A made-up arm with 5 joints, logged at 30 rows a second.
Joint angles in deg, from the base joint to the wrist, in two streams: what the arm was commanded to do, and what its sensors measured. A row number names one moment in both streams.
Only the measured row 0 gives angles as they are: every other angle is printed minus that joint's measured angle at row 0.
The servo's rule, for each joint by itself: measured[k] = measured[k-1] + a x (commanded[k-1-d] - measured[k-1]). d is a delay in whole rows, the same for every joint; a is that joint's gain. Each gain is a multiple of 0.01, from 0.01 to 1. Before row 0 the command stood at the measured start. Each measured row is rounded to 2 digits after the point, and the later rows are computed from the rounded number. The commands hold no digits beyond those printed.
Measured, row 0: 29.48, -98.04, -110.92, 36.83, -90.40
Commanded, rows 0 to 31: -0.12, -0.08, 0.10, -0.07, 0.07; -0.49, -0.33, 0.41, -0.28, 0.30; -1.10, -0.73, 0.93, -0.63, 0.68; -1.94, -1.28, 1.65, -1.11, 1.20; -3.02, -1.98, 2.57, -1.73, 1.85; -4.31, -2.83, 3.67, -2.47, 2.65; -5.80, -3.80, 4.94, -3.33, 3.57; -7.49, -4.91, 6.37, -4.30, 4.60; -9.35, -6.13, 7.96, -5.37, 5.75; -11.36, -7.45, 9.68, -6.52, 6.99; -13.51, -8.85, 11.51, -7.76, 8.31; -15.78, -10.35, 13.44, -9.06, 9.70; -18.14, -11.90, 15.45, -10.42, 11.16; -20.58, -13.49, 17.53, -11.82, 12.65; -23.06, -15.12, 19.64, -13.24, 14.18; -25.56, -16.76, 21.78, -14.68, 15.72; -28.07, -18.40, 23.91, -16.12, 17.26; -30.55, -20.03, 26.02, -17.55, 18.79; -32.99, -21.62, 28.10, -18.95, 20.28; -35.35, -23.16, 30.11, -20.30, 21.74; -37.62, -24.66, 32.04, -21.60, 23.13; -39.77, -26.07, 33.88, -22.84, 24.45; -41.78, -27.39, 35.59, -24.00, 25.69; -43.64, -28.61, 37.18, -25.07, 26.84; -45.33, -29.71, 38.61, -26.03, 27.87; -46.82, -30.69, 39.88, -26.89, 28.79; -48.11, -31.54, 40.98, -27.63, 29.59; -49.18, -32.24, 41.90, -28.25, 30.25; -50.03, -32.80, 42.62, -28.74, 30.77; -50.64, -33.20, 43.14, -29.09, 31.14; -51.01, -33.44, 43.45, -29.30, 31.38; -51.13, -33.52, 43.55, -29.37, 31.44
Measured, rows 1 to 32: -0.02, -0.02, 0.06, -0.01, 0.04; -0.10, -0.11, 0.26, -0.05, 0.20; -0.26, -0.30, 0.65, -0.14, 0.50; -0.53, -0.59, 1.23, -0.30, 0.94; -0.93, -1.01, 2.01, -0.53, 1.51; -1.47, -1.56, 2.97, -0.84, 2.23; -2.16, -2.23, 4.11, -1.24, 3.07; -3.01, -3.03, 5.42, -1.73, 4.03; -4.02, -3.96, 6.89, -2.31, 5.11; -5.19, -5.01, 8.51, -2.98, 6.29; -6.52, -6.16, 10.25, -3.74, 7.56; -8.00, -7.42, 12.10, -4.59, 8.91; -9.62, -8.76, 14.04, -5.52, 10.33; -11.37, -10.18, 16.06, -6.53, 11.79; -13.24, -11.66, 18.14, -7.60, 13.30; -15.21, -13.19, 20.25, -8.73, 14.82; -17.27, -14.75, 22.37, -9.91, 16.36; -19.39, -16.33, 24.49, -11.13, 17.89; -21.57, -17.92, 26.58, -12.38, 19.40; -23.77, -19.49, 28.63, -13.65, 20.87; -25.99, -21.04, 30.61, -14.92, 22.29; -28.19, -22.55, 32.51, -16.19, 23.65; -30.36, -24.00, 34.30, -17.44, 24.94; -32.48, -25.38, 35.97, -18.66, 26.14; -34.54, -26.68, 37.50, -19.84, 27.23; -36.50, -27.88, 38.88, -20.97, 28.21; -38.36, -28.98, 40.10, -22.04, 29.08; -40.09, -29.96, 41.14, -23.03, 29.82; -41.68, -30.81, 42.00, -23.94, 30.42; -43.11, -31.53, 42.66, -24.76, 30.87; -44.37, -32.10, 43.12, -25.49, 31.19; -45.45, -32.53, 43.37, -26.11, 31.35
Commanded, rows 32 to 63: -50.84, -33.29, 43.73, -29.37, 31.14; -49.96, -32.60, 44.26, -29.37, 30.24; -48.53, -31.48, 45.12, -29.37, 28.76; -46.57, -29.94, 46.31, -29.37, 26.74; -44.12, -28.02, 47.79, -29.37, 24.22; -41.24, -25.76, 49.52, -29.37, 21.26; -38.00, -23.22, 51.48, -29.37, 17.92; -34.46, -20.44, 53.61, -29.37, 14.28; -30.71, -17.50, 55.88, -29.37, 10.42; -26.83, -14.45, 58.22, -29.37, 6.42; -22.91, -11.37, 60.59, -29.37, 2.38; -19.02, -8.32, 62.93, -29.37, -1.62; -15.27, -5.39, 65.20, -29.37, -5.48; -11.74, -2.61, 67.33, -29.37, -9.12; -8.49, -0.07, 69.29, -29.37, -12.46; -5.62, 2.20, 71.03, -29.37, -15.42; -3.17, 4.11, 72.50, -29.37, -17.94; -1.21, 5.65, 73.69, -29.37, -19.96; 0.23, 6.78, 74.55, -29.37, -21.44; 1.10, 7.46, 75.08, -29.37, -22.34; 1.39, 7.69, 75.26, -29.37, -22.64; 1.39, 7.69, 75.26, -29.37, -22.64; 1.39, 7.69, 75.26, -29.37, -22.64; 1.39, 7.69, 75.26, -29.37, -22.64; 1.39, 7.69, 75.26, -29.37, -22.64; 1.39, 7.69, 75.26, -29.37, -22.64; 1.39, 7.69, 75.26, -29.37, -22.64; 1.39, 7.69, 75.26, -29.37, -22.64; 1.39, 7.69, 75.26, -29.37, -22.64; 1.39, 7.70, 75.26, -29.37, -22.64; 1.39, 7.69, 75.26, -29.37, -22.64; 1.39, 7.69, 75.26, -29.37, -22.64
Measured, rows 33 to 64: -46.31, -32.76, 43.58, -26.63, 31.22; -46.89, -32.71, 43.97, -27.07, 30.60; -47.15, -32.34, 44.64, -27.44, 29.44; -47.06, -31.62, 45.61, -27.75, 27.74; -46.59, -30.54, 46.87, -28.01, 25.52; -45.73, -29.11, 48.41, -28.23, 22.84; -44.49, -27.34, 50.19, -28.41, 19.74; -42.89, -25.27, 52.17, -28.56, 16.30; -40.94, -22.94, 54.32, -28.69, 12.60; -38.68, -20.39, 56.58, -28.80, 8.71; -36.16, -17.68, 58.91, -28.89, 4.72; -33.42, -14.87, 61.24, -28.97, 0.73; -30.52, -12.03, 63.54, -29.03, -3.18; -27.52, -9.20, 65.74, -29.08, -6.92; -24.48, -6.46, 67.80, -29.13, -10.41; -21.46, -3.86, 69.67, -29.17, -13.57; -18.53, -1.47, 71.31, -29.20, -16.32; -15.76, 0.67, 72.69, -29.23, -18.61; -13.20, 2.50, 73.77, -29.25, -20.39; -10.91, 3.99, 74.53, -29.27, -21.62; -8.94, 5.10, 74.95, -29.29, -22.26; -7.29, 5.88, 75.13, -29.30, -22.50; -5.90, 6.42, 75.21, -29.31, -22.59; -4.73, 6.80, 75.24, -29.32, -22.62; -3.75, 7.07, 75.25, -29.33, -22.63; -2.93, 7.26, 75.26, -29.34, -22.64; -2.24, 7.39, 75.26, -29.34, -22.64; -1.66, 7.48, 75.26, -29.34, -22.64; -1.17, 7.54, 75.26, -29.34, -22.64; -0.76, 7.59, 75.26, -29.34, -22.64; -0.42, 7.62, 75.26, -29.34, -22.64; -0.13, 7.64, 75.26, -29.34, -22.64
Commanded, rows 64 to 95: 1.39, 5.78, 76.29, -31.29, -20.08; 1.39, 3.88, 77.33, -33.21, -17.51; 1.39, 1.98, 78.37, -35.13, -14.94; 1.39, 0.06, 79.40, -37.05, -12.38; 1.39, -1.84, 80.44, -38.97, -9.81; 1.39, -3.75, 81.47, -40.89, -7.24; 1.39, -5.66, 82.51, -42.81, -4.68; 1.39, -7.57, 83.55, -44.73, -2.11; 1.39, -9.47, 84.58, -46.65, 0.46; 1.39, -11.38, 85.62, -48.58, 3.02; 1.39, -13.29, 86.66, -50.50, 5.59; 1.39, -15.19, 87.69, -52.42, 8.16; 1.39, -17.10, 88.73, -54.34, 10.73; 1.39, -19.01, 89.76, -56.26, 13.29; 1.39, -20.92, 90.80, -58.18, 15.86; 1.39, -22.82, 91.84, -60.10, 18.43; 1.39, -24.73, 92.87, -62.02, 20.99; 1.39, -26.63, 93.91, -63.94, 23.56; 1.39, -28.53, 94.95, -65.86, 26.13; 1.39, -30.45, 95.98, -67.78, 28.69; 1.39, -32.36, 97.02, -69.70, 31.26; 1.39, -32.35, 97.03, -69.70, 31.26; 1.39, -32.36, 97.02, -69.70, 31.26; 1.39, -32.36, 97.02, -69.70, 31.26; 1.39, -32.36, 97.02, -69.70, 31.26; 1.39, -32.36, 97.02, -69.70, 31.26; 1.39, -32.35, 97.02, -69.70, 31.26; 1.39, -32.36, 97.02, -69.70, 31.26; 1.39, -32.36, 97.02, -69.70, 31.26; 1.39, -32.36, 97.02, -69.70, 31.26; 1.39, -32.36, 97.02, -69.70, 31.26; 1.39, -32.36, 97.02, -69.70, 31.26
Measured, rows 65 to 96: 0.11, 7.08, 75.86, -29.65, -21.03; 0.31, 6.12, 76.71, -30.22, -18.81; 0.48, 4.88, 77.67, -31.01, -16.37; 0.63, 3.43, 78.67, -31.98, -13.86; 0.75, 1.85, 79.70, -33.10, -11.31; 0.85, 0.17, 80.73, -34.35, -8.75; 0.94, -1.58, 81.76, -35.70, -6.19; 1.01, -3.38, 82.80, -37.14, -3.62; 1.07, -5.21, 83.83, -38.66, -1.05; 1.12, -7.06, 84.87, -40.25, 1.51; 1.16, -8.93, 85.91, -41.89, 4.08; 1.20, -10.81, 86.94, -43.57, 6.65; 1.23, -12.70, 87.98, -45.29, 9.22; 1.26, -14.59, 89.01, -47.05, 11.78; 1.28, -16.49, 90.05, -48.83, 14.35; 1.30, -18.39, 91.09, -50.63, 16.92; 1.31, -20.29, 92.12, -52.45, 19.48; 1.32, -22.19, 93.16, -54.29, 22.05; 1.33, -24.09, 94.20, -56.14, 24.62; 1.34, -26.00, 95.23, -58.00, 27.18; 1.35, -27.91, 96.27, -59.87, 29.75; 1.36, -29.24, 96.71, -61.44, 30.70; 1.36, -30.18, 96.89, -62.76, 31.05; 1.36, -30.83, 96.97, -63.87, 31.18; 1.36, -31.29, 97.00, -64.80, 31.23; 1.36, -31.61, 97.01, -65.58, 31.25; 1.36, -31.83, 97.02, -66.24, 31.26; 1.36, -31.99, 97.02, -66.79, 31.26; 1.36, -32.10, 97.02, -67.26, 31.26; 1.36, -32.18, 97.02, -67.65, 31.26; 1.36, -32.23, 97.02, -67.98, 31.26; 1.36, -32.27, 97.02, -68.26, 31.26
